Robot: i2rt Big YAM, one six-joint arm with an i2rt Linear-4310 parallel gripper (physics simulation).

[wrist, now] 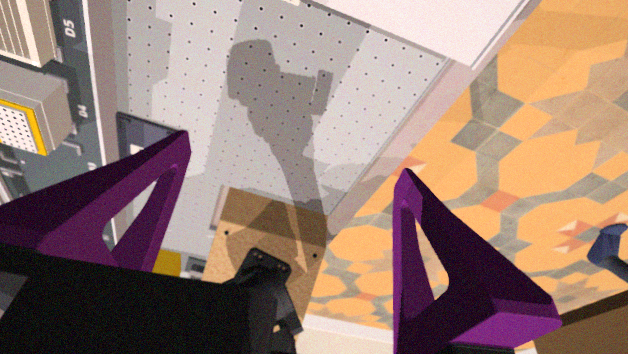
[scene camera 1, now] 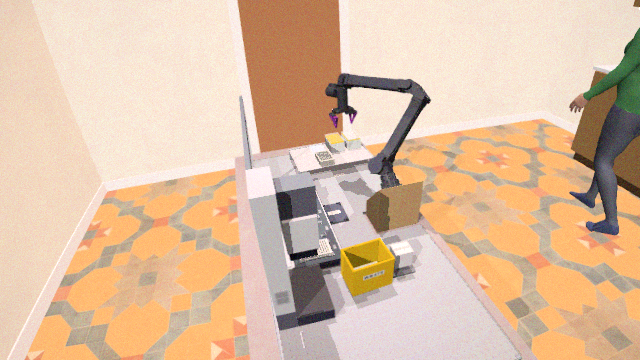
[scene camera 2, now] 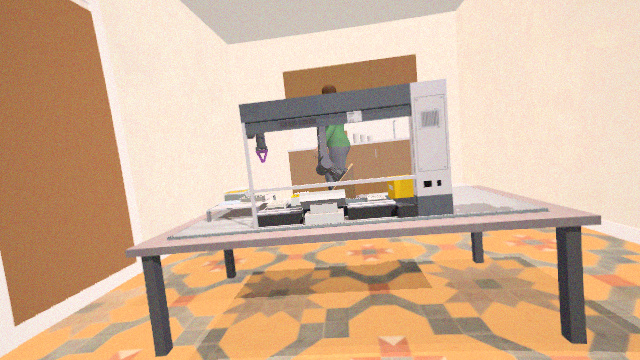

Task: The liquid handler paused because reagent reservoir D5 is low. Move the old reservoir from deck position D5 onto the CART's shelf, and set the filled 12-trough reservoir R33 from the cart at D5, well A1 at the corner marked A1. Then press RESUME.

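Seen in the pictures: gripper, fingertip midpoint: (wrist: 296,159) (scene camera 1: 343,125) (scene camera 2: 263,162); arm's base, link origin: (wrist: 256,284) (scene camera 1: 392,191).
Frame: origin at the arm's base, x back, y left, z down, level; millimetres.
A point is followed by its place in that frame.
Note:
My gripper (scene camera 1: 343,123) {x -141, y -461, z -142 mm} (scene camera 2: 262,156) {x -141, y -461, z -142 mm} (wrist: 296,159) {x -141, y -461, z -142 mm} is open and empty, purple fingers wide apart, high above the near side of the cart shelf. In the wrist view, a cream ribbed reservoir (wrist: 24,31) {x -392, y -280, z 61 mm} sits at the D5 label, at the upper left and cut off by the edge. The white cart shelf (scene camera 1: 303,161) {x -375, y -517, z 83 mm} (wrist: 480,22) {x 5, y -518, z 83 mm} stands at the table's far end. It bears a grey-beige gridded piece (scene camera 1: 324,158) {x -255, y -477, z 56 mm}, a yellow-topped box (scene camera 1: 334,141) {x -177, y -599, z 13 mm} and a paler box (scene camera 1: 353,143) {x -59, y -613, z 45 mm}. Their labels are unreadable, so I cannot tell which is R33. The RESUME button is not legible.
The liquid handler's tower (scene camera 1: 265,240) {x -511, y 532, z -270 mm} (scene camera 2: 431,135) {x -540, y 467, z -189 mm} and gantry (scene camera 2: 325,106) {x -597, y 52, z -356 mm} overhang the deck. A yellow-rimmed tip box (wrist: 30,117) {x -376, y -184, z 32 mm} sits at D4. A dark pad (scene camera 1: 336,212) {x -248, y -69, z 135 mm}, a brown board (scene camera 1: 404,207) {x 39, y 70, z 43 mm}, a yellow WASTE bin (scene camera 1: 369,275) {x -199, y 414, z 55 mm} and a white box (scene camera 1: 403,251) {x -52, y 337, z 39 mm} stand nearby. A person (scene camera 1: 612,135) stands beyond.

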